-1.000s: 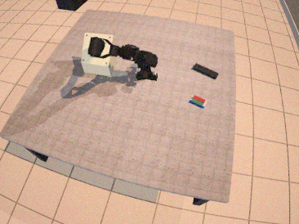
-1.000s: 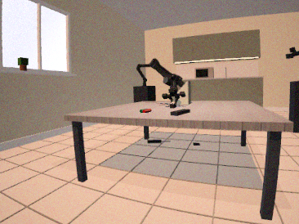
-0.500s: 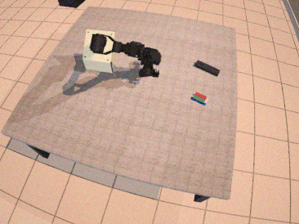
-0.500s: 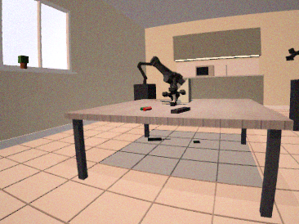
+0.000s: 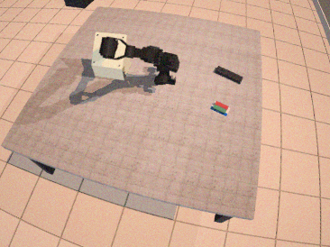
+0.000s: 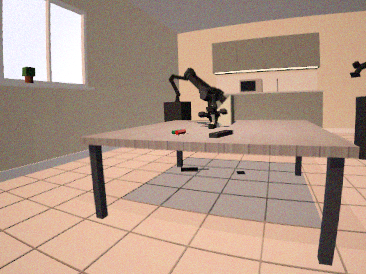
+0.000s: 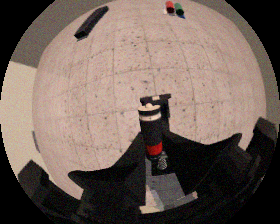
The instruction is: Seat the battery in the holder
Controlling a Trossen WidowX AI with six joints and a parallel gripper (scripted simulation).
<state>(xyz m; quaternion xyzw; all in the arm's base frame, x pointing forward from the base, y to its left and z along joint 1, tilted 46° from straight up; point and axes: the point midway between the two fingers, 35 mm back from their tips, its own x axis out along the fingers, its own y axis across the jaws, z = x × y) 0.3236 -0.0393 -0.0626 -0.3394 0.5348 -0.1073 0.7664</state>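
Now: gripper tip 1 cm below the battery.
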